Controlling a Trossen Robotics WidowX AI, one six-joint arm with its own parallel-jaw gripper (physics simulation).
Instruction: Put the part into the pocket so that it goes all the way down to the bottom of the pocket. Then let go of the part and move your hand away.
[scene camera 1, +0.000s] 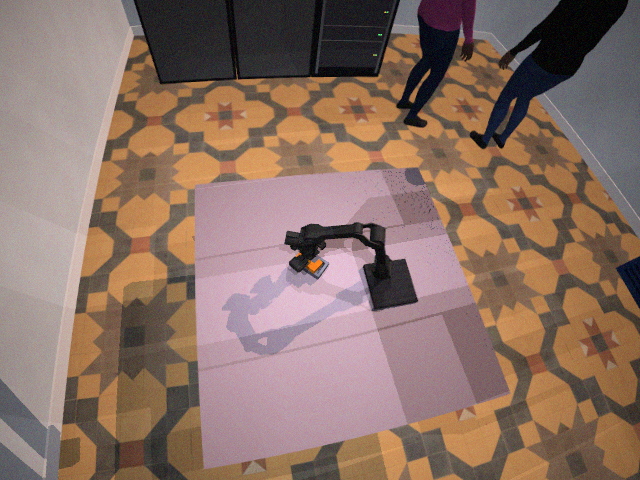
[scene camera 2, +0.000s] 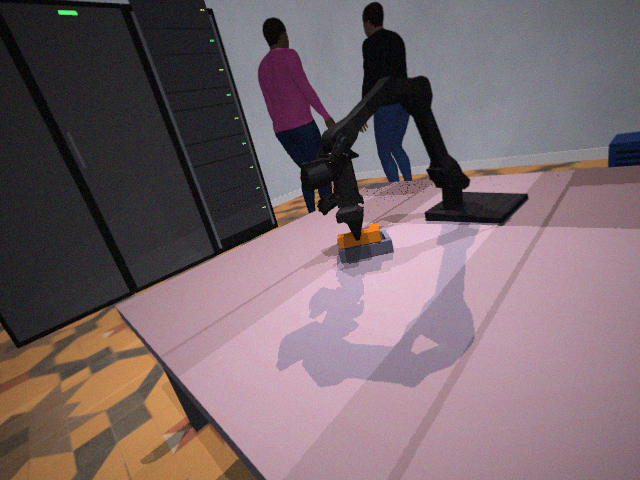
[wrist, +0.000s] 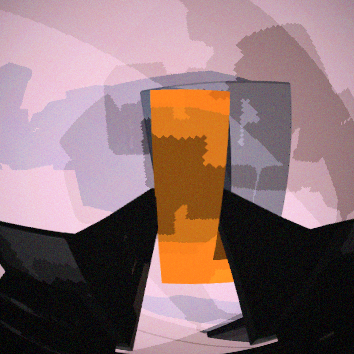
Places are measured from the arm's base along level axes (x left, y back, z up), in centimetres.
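Where they show: gripper, fingertip midpoint: (scene camera 1: 306, 262) (scene camera 2: 358, 238) (wrist: 186, 195); arm's base, origin of the base link: (scene camera 1: 380, 273) (scene camera 2: 452, 206).
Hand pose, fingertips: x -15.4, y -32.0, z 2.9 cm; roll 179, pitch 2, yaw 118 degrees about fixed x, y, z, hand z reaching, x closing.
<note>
Things, the pixels of their top centre, and the offset from my fingertips. Level surfaces: height alone.
- orange part, middle of its top: (wrist: 219, 217) (scene camera 2: 357, 230) (scene camera 1: 309, 259) dx -0.5, dy +1.5, dz +1.7 cm
- grey-blue pocket block, middle of its top: (wrist: 226, 195) (scene camera 2: 362, 239) (scene camera 1: 311, 261) dx -0.5, dy +2.8, dz -1.6 cm
- pink table top, its level: dz -5.2 cm
The orange part (scene camera 1: 314, 266) (scene camera 2: 371, 235) (wrist: 190, 175) is a rectangular block. My gripper (scene camera 1: 306, 262) (scene camera 2: 357, 237) (wrist: 186, 195) is shut on it, one black finger on each long side. The grey-blue pocket block (scene camera 1: 322, 272) (scene camera 2: 381, 249) (wrist: 262, 125) is directly below the part. In the scene camera 2 view the part stands clearly above the block's rim, and a dark bit of the opening shows beside its right end. In the wrist view a thin dark gap runs along the part's right side, with a wide wall beyond. The part's underside and the pocket floor are hidden.
The pocket block lies on a pink table top (scene camera 1: 268, 403) (scene camera 2: 248, 320). The arm's black base plate (scene camera 1: 395, 294) (scene camera 2: 480, 206) stands to the right of the block. Dark cabinets (scene camera 1: 273, 41) (scene camera 2: 82, 155) and two people stand beyond the table. Shadows cross the table top.
</note>
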